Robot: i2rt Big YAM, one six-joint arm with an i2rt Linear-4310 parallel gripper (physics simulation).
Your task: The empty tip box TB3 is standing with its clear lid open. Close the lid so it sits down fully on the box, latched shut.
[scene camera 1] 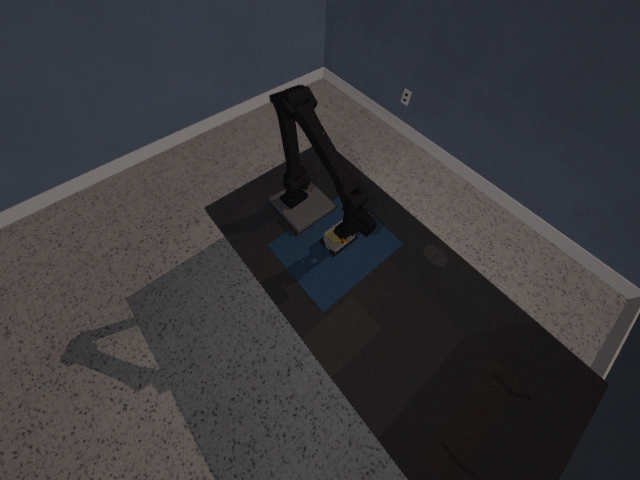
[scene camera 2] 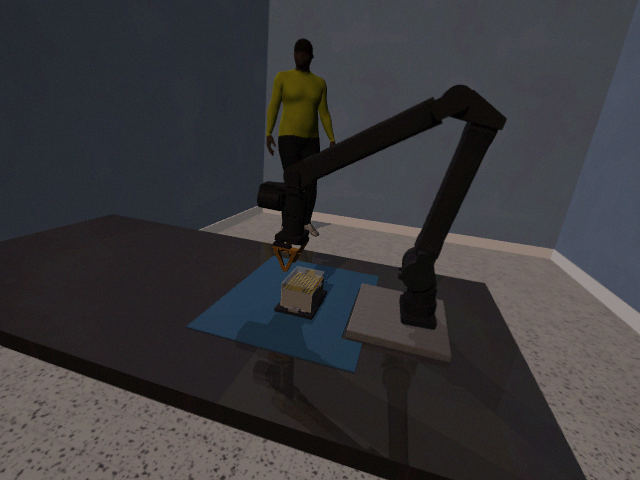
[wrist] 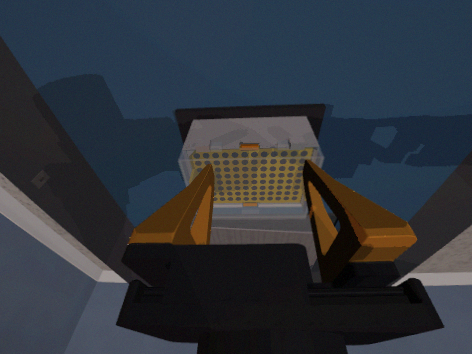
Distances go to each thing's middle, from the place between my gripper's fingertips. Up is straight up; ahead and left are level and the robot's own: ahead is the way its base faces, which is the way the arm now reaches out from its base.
I see the clear lid (scene camera 2: 305, 280) 5 cm behind my hand, 1 cm to the left of it and 3 cm below it.
